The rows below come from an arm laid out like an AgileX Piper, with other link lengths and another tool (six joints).
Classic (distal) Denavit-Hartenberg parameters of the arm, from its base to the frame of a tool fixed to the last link. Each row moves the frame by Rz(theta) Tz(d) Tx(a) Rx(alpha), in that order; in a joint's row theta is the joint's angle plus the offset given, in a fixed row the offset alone. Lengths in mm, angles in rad.
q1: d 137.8  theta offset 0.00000  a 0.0  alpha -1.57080
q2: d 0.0  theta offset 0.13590  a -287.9  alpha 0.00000
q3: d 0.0  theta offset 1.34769  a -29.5  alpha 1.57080
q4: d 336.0  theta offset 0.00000  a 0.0  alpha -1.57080
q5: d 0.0  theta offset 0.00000  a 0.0  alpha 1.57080
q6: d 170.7  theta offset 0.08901  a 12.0  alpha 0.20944
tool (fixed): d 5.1  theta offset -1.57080  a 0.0  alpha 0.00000
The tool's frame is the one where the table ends.
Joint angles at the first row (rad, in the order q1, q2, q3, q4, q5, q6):
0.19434 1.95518 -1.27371 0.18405 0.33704 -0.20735
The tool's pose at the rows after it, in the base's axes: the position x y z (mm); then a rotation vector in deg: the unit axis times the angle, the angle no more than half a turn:
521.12 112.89 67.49 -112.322 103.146 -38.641
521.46 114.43 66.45 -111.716 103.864 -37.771
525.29 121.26 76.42 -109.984 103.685 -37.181
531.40 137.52 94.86 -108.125 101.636 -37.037
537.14 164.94 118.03 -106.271 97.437 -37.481
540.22 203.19 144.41 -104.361 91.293 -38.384
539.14 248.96 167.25 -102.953 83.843 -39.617
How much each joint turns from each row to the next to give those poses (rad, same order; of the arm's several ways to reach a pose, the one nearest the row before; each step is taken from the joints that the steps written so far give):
-0.00056 0.01754 -0.00026 0.00333 -0.00226 0.00206
0.00055 0.00464 -0.00400 0.01557 0.00273 0.00049
0.00766 -0.00696 -0.01626 0.02493 0.00367 -0.00008
0.02351 -0.01151 -0.02977 0.02724 0.00003 -0.00475
0.04365 -0.01182 -0.03468 0.02883 -0.01891 -0.01282
0.06339 -0.00915 -0.03803 0.02843 -0.04043 -0.02149
0.07760 0.00508 -0.04184 0.01929 -0.05756 -0.02993

